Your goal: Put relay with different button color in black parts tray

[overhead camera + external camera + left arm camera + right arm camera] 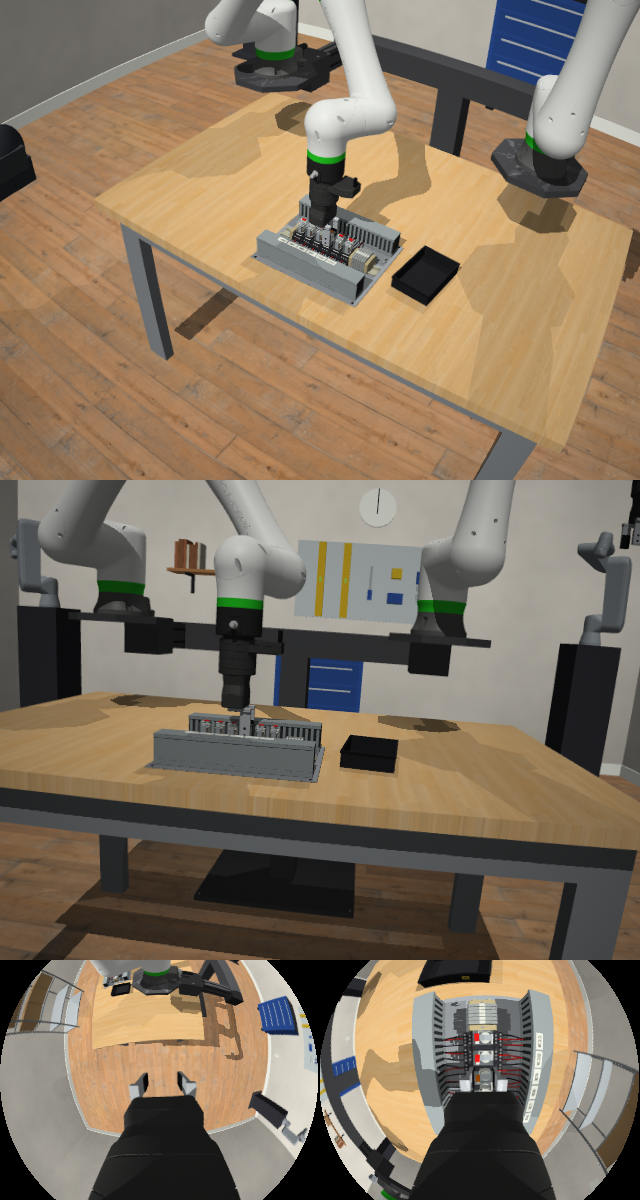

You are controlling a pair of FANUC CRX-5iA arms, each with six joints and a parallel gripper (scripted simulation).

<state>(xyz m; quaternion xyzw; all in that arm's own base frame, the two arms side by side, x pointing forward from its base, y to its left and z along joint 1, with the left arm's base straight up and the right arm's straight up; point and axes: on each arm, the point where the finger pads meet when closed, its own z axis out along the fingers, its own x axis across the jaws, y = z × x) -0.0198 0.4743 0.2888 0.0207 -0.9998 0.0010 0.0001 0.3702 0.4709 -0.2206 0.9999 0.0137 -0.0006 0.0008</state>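
Now: right hand 3 cm above the grey relay panel. Also, from my right hand: black parts tray: 6 cm behind, 26 cm to the left, 4 cm below.
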